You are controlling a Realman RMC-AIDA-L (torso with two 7-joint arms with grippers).
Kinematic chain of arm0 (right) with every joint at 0, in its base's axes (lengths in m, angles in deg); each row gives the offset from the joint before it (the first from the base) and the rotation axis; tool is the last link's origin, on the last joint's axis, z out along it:
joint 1: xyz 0 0 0.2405 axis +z
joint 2: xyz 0 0 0 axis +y
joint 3: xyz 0 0 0.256 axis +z
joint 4: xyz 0 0 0 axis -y
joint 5: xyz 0 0 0.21 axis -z
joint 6: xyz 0 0 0 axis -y
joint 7: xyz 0 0 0.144 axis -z
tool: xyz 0 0 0
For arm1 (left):
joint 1: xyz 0 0 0.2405 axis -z
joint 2: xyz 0 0 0 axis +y
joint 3: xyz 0 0 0.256 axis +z
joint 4: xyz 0 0 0 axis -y
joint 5: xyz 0 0 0.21 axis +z
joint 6: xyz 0 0 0 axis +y
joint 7: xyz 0 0 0.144 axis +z
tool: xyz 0 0 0
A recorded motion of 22 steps. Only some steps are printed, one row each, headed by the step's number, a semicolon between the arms.
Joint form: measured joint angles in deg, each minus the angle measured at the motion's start. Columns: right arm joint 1, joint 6, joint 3, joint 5, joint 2, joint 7, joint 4; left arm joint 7, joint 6, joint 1, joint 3, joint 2, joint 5, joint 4.
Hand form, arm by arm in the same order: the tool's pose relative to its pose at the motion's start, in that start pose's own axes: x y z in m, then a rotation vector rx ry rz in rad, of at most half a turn. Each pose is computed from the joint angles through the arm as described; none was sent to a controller.
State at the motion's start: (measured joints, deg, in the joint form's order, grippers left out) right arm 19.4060 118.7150 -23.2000 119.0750 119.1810 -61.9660 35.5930; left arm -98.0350 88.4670 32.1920 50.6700 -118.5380 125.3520 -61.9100
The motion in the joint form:
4: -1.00 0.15 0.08 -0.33 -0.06 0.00 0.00; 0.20 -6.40 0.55 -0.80 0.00 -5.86 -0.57
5: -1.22 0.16 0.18 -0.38 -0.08 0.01 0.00; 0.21 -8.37 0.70 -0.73 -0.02 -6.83 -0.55
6: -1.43 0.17 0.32 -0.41 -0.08 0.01 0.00; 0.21 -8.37 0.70 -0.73 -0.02 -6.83 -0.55
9: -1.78 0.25 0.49 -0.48 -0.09 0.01 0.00; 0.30 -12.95 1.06 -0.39 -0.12 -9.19 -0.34
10: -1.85 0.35 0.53 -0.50 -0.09 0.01 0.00; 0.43 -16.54 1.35 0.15 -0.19 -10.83 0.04
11: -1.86 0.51 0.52 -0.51 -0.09 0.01 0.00; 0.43 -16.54 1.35 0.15 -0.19 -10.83 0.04
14: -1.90 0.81 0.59 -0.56 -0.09 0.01 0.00; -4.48 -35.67 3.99 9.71 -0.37 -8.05 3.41
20: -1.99 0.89 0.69 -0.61 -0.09 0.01 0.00; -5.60 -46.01 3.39 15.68 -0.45 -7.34 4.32
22: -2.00 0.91 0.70 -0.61 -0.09 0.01 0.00; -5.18 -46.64 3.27 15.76 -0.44 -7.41 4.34
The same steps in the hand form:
4: 0.0025 0.0034 -0.0044 0.0142 -0.0048 0.0087; 0.0221 -0.0165 -0.0043 0.1086 0.1282 0.0050
5: 0.0031 0.0041 -0.0055 0.0188 -0.0060 0.0103; 0.0262 -0.0209 -0.0047 0.1382 0.1501 0.0043
6: 0.0036 0.0047 -0.0065 0.0236 -0.0076 0.0122; 0.0262 -0.0209 -0.0047 0.1382 0.1501 0.0043
9: 0.0045 0.0060 -0.0082 0.0299 -0.0102 0.0153; 0.0355 -0.0302 -0.0049 0.2022 0.2009 -0.0001
10: 0.0045 0.0064 -0.0086 0.0299 -0.0116 0.0159; 0.0416 -0.0368 -0.0042 0.2478 0.2335 -0.0050
11: 0.0044 0.0068 -0.0086 0.0275 -0.0130 0.0159; 0.0416 -0.0368 -0.0042 0.2478 0.2335 -0.0050
14: 0.0040 0.0075 -0.0088 0.0248 -0.0167 0.0157; 0.0561 -0.0587 0.0268 0.4228 0.1789 -0.0149
20: 0.0040 0.0079 -0.0093 0.0266 -0.0189 0.0160; 0.0547 -0.0653 0.0371 0.5276 0.1548 0.0100
22: 0.0040 0.0080 -0.0094 0.0266 -0.0191 0.0161; 0.0541 -0.0664 0.0363 0.5382 0.1546 0.0153

